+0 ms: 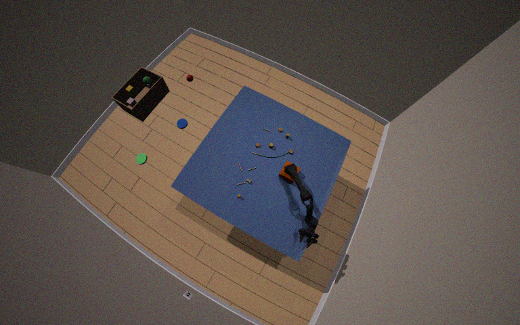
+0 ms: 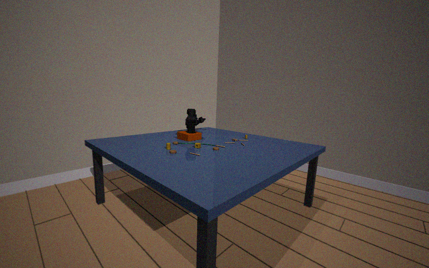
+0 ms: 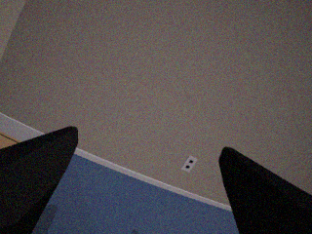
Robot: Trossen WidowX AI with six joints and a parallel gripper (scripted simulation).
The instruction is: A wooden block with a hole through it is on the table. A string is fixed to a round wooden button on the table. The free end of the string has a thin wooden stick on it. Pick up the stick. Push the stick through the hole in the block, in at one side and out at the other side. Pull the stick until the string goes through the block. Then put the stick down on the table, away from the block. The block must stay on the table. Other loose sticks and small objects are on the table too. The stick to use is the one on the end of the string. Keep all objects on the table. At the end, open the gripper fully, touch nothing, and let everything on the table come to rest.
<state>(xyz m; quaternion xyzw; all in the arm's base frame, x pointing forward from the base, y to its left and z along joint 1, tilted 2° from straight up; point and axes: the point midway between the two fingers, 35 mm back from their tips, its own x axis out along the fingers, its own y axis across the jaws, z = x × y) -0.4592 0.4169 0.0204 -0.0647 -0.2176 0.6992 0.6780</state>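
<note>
My gripper tip is now 730 mm short of the yellow wooden block, 570 mm to the left of it and 90 mm above it. From my gripper tip the other things lie so: thin wooden stick 780 mm ahead, 420 mm to the right, 100 mm below; yellow cylinder 750 mm to the right, 670 mm ahead, 80 mm below.
</note>
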